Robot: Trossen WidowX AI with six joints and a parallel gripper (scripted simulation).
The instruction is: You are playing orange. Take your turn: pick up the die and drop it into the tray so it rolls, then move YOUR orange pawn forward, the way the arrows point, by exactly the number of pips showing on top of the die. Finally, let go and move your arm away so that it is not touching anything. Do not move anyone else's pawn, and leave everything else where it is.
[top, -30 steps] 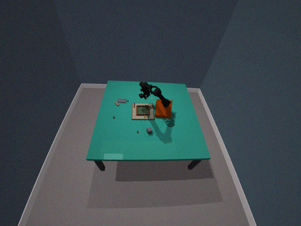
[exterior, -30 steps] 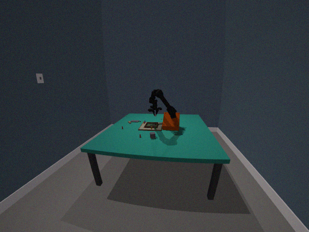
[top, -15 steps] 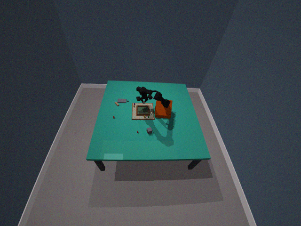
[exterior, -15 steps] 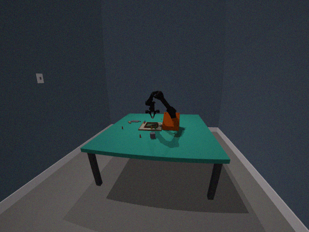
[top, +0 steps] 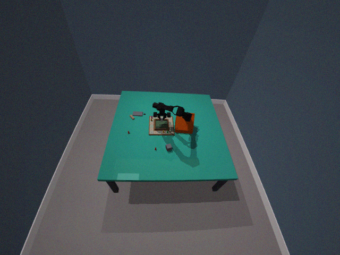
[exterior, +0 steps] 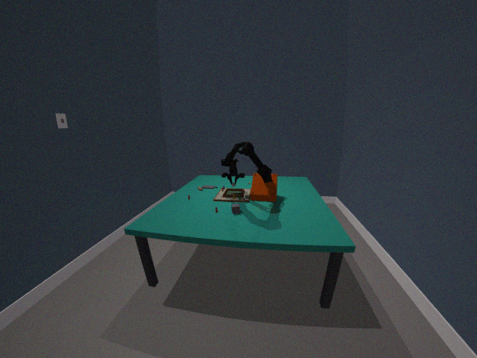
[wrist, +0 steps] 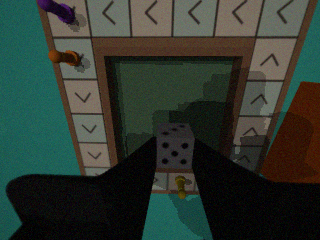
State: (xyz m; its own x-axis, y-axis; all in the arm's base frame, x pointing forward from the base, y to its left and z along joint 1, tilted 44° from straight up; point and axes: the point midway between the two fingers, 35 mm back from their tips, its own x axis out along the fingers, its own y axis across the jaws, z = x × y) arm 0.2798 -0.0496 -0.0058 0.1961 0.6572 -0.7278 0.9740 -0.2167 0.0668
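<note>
Right now my gripper tip is 110 mm short of the orange pawn, 80 mm to the left of it and 60 mm above it. Round my gripper tip: dark green tray (80 mm below); yellow pawn (10 mm behind, 120 mm to the left, 60 mm below); grey die (right at my gripper tip).
</note>
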